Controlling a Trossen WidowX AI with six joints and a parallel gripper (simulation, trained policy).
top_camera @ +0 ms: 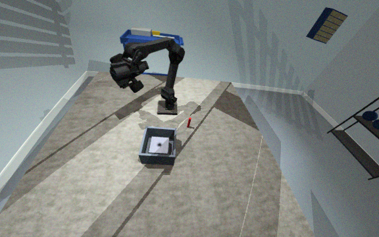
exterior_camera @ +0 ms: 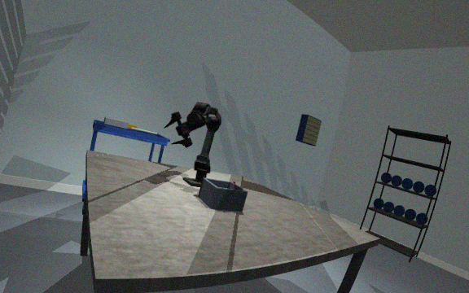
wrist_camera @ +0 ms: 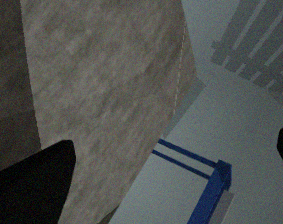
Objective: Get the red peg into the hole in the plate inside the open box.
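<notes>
Now: gripper tip 37 cm to the right of the red peg, 20 cm above it and 17 cm short of it. The rest, counted from my gripper tip: plate (32 cm ahead, 19 cm below, 18 cm to the left); box (32 cm ahead, 21 cm below, 18 cm to the left).
</notes>
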